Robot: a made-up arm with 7 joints. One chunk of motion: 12 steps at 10 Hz.
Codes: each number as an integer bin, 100 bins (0 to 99) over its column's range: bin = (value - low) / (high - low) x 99, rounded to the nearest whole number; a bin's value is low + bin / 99 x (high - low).
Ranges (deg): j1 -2..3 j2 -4..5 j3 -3..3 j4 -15..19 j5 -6..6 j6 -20..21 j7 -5..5
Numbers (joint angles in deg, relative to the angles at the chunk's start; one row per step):
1: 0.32 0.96 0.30 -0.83 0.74 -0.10 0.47
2: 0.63 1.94 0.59 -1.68 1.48 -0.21 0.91
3: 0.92 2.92 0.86 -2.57 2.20 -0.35 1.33
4: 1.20 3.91 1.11 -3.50 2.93 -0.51 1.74
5: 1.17 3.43 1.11 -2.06 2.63 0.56 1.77
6: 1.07 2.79 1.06 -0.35 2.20 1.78 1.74
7: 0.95 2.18 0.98 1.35 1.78 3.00 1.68
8: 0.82 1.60 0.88 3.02 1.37 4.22 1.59
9: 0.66 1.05 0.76 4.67 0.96 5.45 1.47
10: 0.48 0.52 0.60 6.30 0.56 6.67 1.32
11: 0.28 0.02 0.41 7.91 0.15 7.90 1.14
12: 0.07 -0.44 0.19 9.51 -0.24 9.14 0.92
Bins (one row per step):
1: 46 55 54 41 56 48 54
2: 52 65 59 39 62 48 59
3: 58 76 64 36 68 47 63
4: 63 87 68 33 74 47 67
5: 63 82 68 38 71 50 67
6: 61 75 67 43 68 53 67
7: 58 68 66 48 64 56 66
8: 56 62 64 52 61 58 65
9: 53 56 62 57 57 61 64
10: 49 50 59 62 54 64 63
11: 45 44 56 67 51 67 61
12: 41 39 53 71 48 70 59

